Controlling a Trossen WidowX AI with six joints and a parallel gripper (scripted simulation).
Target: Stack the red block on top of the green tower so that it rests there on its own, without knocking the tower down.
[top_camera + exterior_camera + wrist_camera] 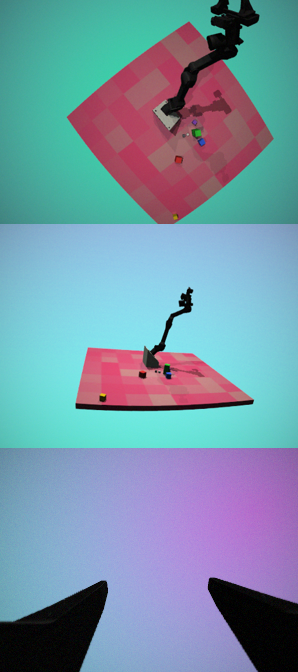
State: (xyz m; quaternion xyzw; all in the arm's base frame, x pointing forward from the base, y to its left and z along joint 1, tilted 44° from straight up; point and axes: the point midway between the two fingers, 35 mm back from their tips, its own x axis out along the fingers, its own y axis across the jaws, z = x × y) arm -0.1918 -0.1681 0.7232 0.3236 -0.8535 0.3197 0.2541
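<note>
My gripper tip is 53 cm short of the red block, 55 cm to the left of it and 76 cm above it. The rest, counted from my gripper tip: yellow block (93 cm ahead, 91 cm to the right, 76 cm below); blue block (55 cm ahead, 33 cm to the right, 76 cm below).
</note>
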